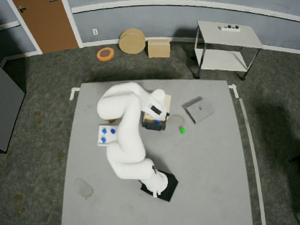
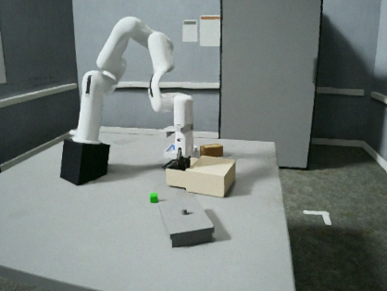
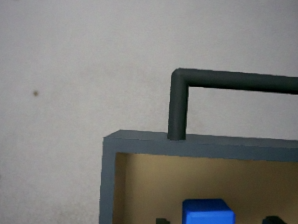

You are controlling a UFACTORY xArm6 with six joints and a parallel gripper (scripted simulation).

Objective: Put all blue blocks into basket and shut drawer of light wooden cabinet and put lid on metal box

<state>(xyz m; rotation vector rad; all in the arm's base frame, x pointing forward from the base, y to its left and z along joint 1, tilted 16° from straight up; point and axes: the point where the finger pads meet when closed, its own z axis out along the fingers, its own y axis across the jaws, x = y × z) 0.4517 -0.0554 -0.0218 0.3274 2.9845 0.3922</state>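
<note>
The dark-rimmed drawer is 10 mm ahead of my hand, 20 mm to the left of it and 40 mm below it. The rest, counted from my hand: lid 50 mm ahead, 320 mm to the right, 30 mm below; light wooden cabinet 60 mm ahead, 10 mm to the left, 30 mm below; green block 90 mm behind, 170 mm to the right, 60 mm below.
</note>
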